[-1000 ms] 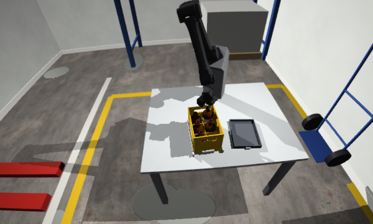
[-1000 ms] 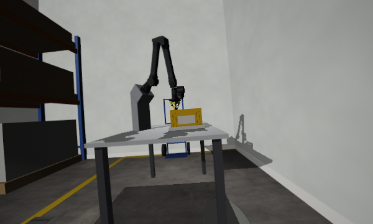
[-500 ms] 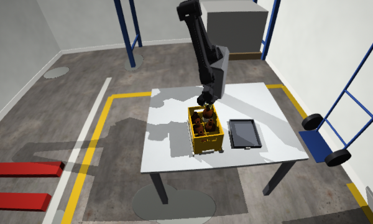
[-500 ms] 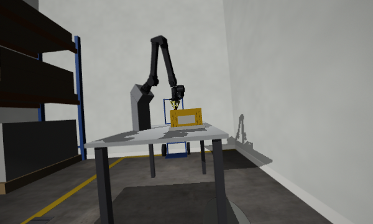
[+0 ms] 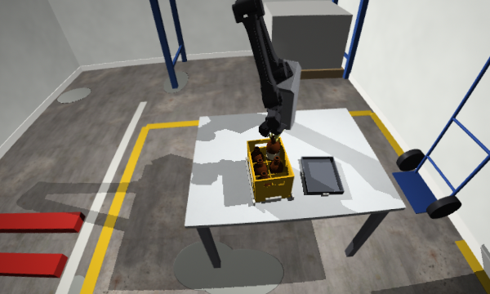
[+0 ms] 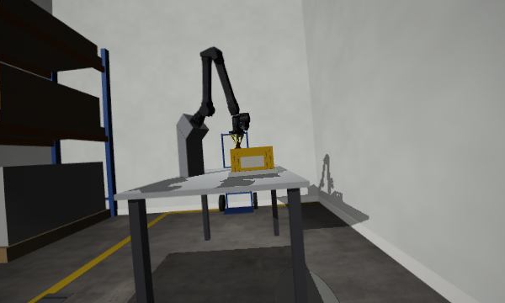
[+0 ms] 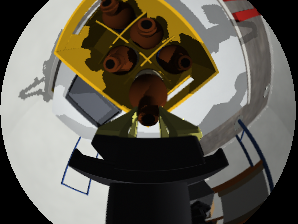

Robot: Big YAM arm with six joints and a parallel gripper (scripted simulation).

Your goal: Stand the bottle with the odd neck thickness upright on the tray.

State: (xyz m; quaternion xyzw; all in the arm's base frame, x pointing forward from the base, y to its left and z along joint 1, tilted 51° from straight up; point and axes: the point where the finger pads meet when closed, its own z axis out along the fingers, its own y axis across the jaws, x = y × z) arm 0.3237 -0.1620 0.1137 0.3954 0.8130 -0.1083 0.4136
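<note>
My hand is 60 mm above the brown bottle. Also, from my hand: dark tray 190 mm ahead, 200 mm to the left, 200 mm below; crate 70 mm ahead, 70 mm to the right, 130 mm below.
</note>
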